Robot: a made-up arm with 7 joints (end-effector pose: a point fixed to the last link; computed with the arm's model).
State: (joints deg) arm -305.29 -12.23 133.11 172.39 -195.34 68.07 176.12
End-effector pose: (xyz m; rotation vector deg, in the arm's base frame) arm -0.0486 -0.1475 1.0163 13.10 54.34 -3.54
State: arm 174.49 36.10 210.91 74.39 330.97 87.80 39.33
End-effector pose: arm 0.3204 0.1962 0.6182 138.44 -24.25 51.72
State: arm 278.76 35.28 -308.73 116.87 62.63 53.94 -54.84
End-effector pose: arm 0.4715 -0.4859 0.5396 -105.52 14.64 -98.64
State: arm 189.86 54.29 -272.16 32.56 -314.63 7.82 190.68
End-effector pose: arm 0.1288 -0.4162 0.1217 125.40 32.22 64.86
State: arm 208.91 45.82 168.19 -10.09 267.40 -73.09 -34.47
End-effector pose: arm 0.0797 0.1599 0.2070 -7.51 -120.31 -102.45
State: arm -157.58 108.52 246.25 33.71 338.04 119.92 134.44
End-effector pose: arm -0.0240 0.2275 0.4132 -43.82 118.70 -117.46
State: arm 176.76 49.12 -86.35 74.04 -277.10 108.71 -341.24
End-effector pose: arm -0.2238 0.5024 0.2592 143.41 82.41 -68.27
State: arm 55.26 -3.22 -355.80 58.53 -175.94 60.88 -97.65
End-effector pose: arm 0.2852 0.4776 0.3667 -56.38 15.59 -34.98
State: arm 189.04 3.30 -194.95 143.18 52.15 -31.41 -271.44
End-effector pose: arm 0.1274 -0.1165 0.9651 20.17 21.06 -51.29
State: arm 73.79 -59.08 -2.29 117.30 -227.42 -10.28 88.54
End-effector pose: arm 0.0275 -0.2170 0.8951 7.46 15.14 113.00
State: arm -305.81 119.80 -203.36 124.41 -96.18 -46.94 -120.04
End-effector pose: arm 0.3725 0.5551 0.2727 70.82 36.40 152.75
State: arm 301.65 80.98 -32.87 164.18 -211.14 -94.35 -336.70
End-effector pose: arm 0.2193 -0.5475 0.2599 -93.36 -93.03 72.47
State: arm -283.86 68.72 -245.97 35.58 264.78 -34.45 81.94
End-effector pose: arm -0.3162 -0.0813 0.4529 15.80 -74.94 93.15
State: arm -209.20 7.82 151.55 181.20 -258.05 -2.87 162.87
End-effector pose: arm -0.1847 0.0510 0.9804 -5.03 -8.67 27.28
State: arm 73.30 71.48 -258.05 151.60 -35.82 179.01 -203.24
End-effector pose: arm -0.0095 0.5506 0.4003 112.99 1.58 15.34
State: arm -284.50 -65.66 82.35 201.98 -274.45 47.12 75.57
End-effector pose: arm 0.0689 -0.7169 0.4850 32.66 -130.49 80.13
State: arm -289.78 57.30 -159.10 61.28 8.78 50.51 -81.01
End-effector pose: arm 0.1087 -0.2781 0.6897 114.19 -6.94 -6.47
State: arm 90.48 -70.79 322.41 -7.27 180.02 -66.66 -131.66
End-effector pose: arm -0.0243 0.1062 0.1675 -156.99 -42.58 50.73
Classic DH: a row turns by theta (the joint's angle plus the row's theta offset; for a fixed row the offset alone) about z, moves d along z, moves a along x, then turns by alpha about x. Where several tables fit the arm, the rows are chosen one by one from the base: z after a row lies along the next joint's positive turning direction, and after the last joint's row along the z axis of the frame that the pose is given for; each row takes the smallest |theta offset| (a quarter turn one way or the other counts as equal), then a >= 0, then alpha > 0; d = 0 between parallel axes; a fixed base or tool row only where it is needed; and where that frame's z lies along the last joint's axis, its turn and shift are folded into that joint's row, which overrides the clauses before.
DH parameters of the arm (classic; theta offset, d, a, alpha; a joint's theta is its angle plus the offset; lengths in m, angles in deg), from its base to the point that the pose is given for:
joint 1: 0 0.2367 0 -90
joint 2: 0 0 0 90
joint 3: 0 0.2543 0.0363 90
joint 4: 0 0 0.094 90
joint 5: 0 0.4156 0 90
joint 6: 0 0 0.0767 -90
joint 7: 0 0.0979 0 0

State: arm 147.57 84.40 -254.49 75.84 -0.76 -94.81 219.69
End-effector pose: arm -0.4952 -0.1445 0.3794 9.02 -83.94 -48.70
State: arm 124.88 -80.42 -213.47 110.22 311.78 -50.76 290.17
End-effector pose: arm 0.2497 -0.5774 -0.0220 88.96 84.78 10.20
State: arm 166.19 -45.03 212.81 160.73 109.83 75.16 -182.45
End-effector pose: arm 0.5896 -0.0317 0.7592 -17.51 57.06 148.30
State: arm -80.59 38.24 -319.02 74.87 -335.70 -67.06 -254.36
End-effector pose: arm 0.3445 -0.4647 0.2775 32.10 88.81 -87.33
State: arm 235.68 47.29 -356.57 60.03 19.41 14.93 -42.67
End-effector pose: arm -0.2476 -0.3940 -0.1035 -115.45 133.17 -10.34
